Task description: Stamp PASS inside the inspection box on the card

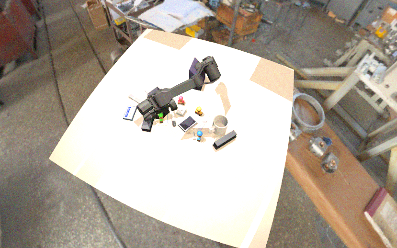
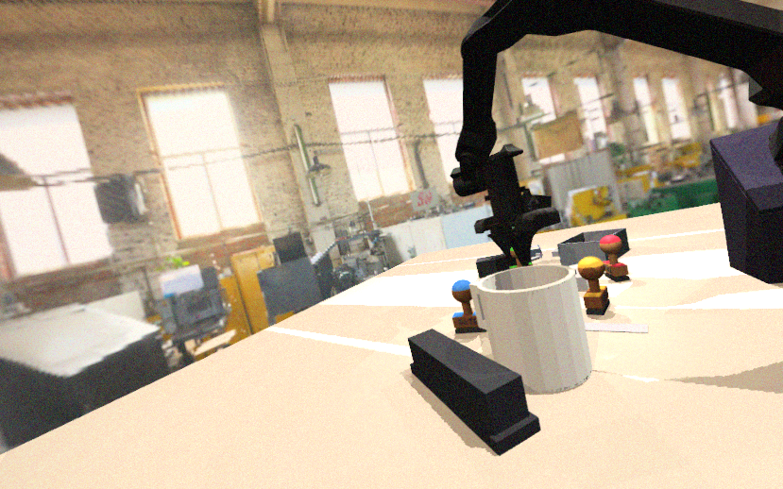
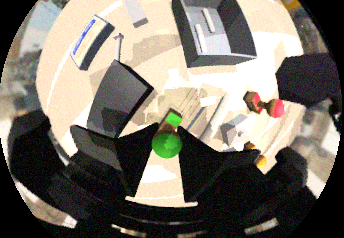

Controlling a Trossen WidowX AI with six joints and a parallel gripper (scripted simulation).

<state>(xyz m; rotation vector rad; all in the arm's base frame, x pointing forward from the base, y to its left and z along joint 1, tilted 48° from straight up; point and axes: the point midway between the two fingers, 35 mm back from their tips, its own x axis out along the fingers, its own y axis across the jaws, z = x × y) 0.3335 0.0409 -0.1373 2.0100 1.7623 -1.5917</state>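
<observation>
The white card lies 2 cm below my gripper tip and 1 cm behind it. Also, from my gripper tip: dark marker: 6 cm to the left, 3 cm behind, 1 cm below; then grey tray: 12 cm behind, 9 cm to the right, 1 cm below; then green-knobbed stamp: right at my gripper tip.
</observation>
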